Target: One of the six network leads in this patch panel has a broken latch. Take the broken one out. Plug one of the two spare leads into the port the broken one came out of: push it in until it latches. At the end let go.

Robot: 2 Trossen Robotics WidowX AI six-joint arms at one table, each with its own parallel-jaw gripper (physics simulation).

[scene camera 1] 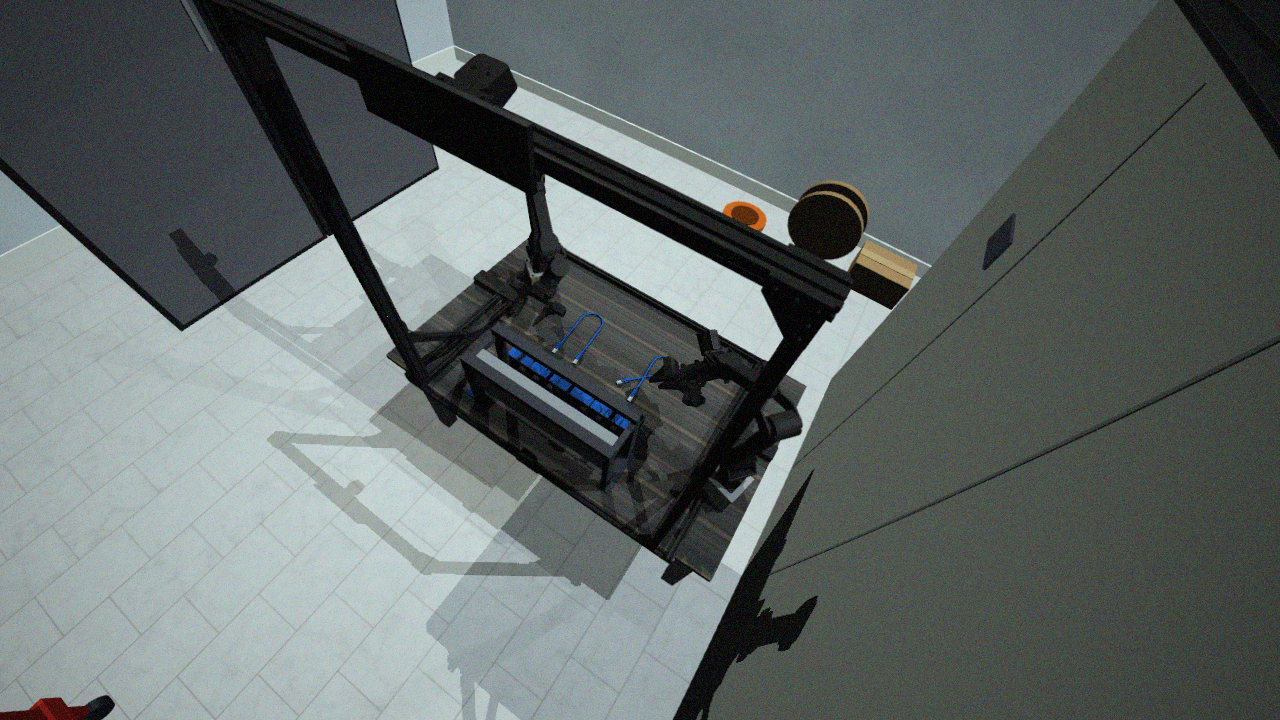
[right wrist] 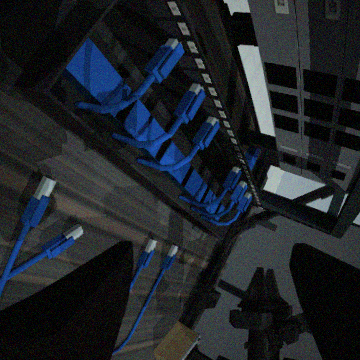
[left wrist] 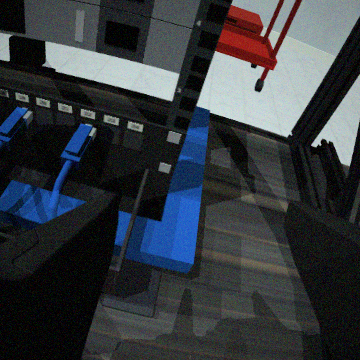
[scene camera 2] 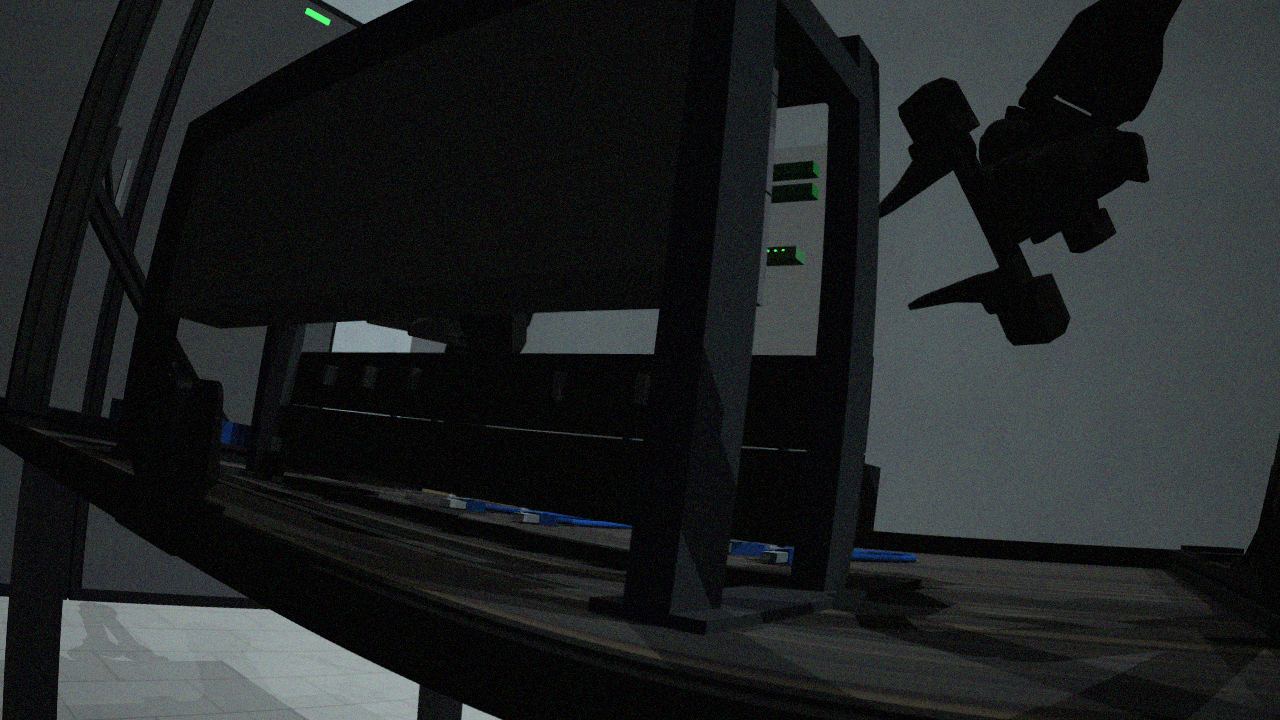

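Seen in the pictures: left gripper, fingertip midpoint: (scene camera 1: pixel 524 321) (right wrist: pixel 264 267) (left wrist: pixel 204 210) (scene camera 2: pixel 387 324); right gripper, fingertip midpoint: (scene camera 1: pixel 653 384) (right wrist: pixel 213 254) (scene camera 2: pixel 890 263); left arm's base, link origin: (scene camera 1: pixel 540 265) (right wrist: pixel 188 357); right arm's base, link origin: (scene camera 1: pixel 730 477).
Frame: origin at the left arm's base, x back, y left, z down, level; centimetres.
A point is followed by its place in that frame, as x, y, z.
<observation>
The dark patch panel (left wrist: pixel 142 152) {-38.7, -19.3, -1.1} (right wrist: pixel 200 63) {-68.5, 1.8, -3.5} stands in a black frame (scene camera 1: pixel 547 396) {-62.6, -14.5, -17.3} (scene camera 2: pixel 747 313) {-83.2, -3.5, -2.6} on the table. Blue leads (left wrist: pixel 80 142) (right wrist: pixel 166 60) sit in its ports; several show in a row in the right wrist view. I cannot tell which latch is broken. One spare lead (scene camera 1: pixel 577 358) {-39.4, 1.4, 5.8} (right wrist: pixel 170 255) {-33.3, -3.7, 6.1} lies in a loop on the table; the other spare lead (scene camera 1: pixel 631 394) {-58.1, 13.5, 5.6} (right wrist: pixel 37 205) {-58.3, 14.3, 5.7} lies with its ends crossed. My right gripper (scene camera 1: pixel 671 386) {-65.7, 15.3, -12.6} (scene camera 2: pixel 896 261) {-65.7, 15.3, -12.6} (right wrist: pixel 213 254) {-65.7, 15.3, -12.6} is open and empty above the crossed lead. My left gripper (scene camera 1: pixel 547 313) {-30.2, -13.0, -8.8} (left wrist: pixel 204 210) {-30.2, -13.0, -8.8} is open and empty near the panel's far-left end.
A blue part (left wrist: pixel 182 215) {-34.0, -20.4, 2.9} runs beneath and beside the panel's end. A tan block (right wrist: pixel 177 342) {-5.0, -0.2, 3.3} shows low in the right wrist view. Black gantry posts (scene camera 1: pixel 308 170) {-33.6, -47.6, -70.0} stand around the dark wooden table. A red cart (left wrist: pixel 250 54) stands on the floor beyond.
</observation>
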